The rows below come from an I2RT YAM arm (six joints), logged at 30 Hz.
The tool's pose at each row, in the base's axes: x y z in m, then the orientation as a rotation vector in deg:
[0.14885 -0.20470 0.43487 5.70 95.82 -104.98]
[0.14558 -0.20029 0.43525 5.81 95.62 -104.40]
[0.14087 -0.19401 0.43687 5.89 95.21 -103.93]
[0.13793 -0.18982 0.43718 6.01 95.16 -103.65]
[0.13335 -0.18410 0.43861 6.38 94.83 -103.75]
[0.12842 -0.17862 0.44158 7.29 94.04 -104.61]
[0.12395 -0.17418 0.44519 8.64 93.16 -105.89]
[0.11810 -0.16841 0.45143 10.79 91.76 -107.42]
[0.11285 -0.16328 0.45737 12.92 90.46 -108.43]
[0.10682 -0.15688 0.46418 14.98 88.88 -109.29]
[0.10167 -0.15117 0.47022 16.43 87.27 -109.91]
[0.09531 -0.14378 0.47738 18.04 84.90 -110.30]
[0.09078 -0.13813 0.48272 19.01 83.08 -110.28]
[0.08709 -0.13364 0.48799 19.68 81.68 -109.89]
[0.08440 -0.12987 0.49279 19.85 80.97 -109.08]
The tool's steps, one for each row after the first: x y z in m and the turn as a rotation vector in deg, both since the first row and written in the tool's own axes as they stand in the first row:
[0.00062 -0.00187 -0.00514 -0.17 -0.26 0.51]
[0.00104 -0.00549 -0.01228 -0.17 -0.62 1.02]
[0.00152 -0.00714 -0.01711 -0.26 -0.67 1.28]
[0.00216 -0.01054 -0.02372 0.05 -0.63 1.52]
[0.00245 -0.01546 -0.02996 1.12 -0.29 1.69]
[0.00250 -0.02072 -0.03496 2.56 0.41 1.81]
[0.00188 -0.02892 -0.04119 4.60 1.36 2.31]
[0.00118 -0.03658 -0.04667 6.31 2.20 3.07]
[0.00018 -0.04535 -0.05344 8.09 2.82 3.99]
[-0.00088 -0.05303 -0.05940 9.62 3.00 4.79]
[-0.00218 -0.06225 -0.06712 11.50 2.80 6.10]
[-0.00338 -0.06901 -0.07293 12.73 2.39 7.20]
[-0.00474 -0.07532 -0.07739 13.50 1.90 8.28]
[-0.00637 -0.08074 -0.08092 13.55 1.33 9.19]

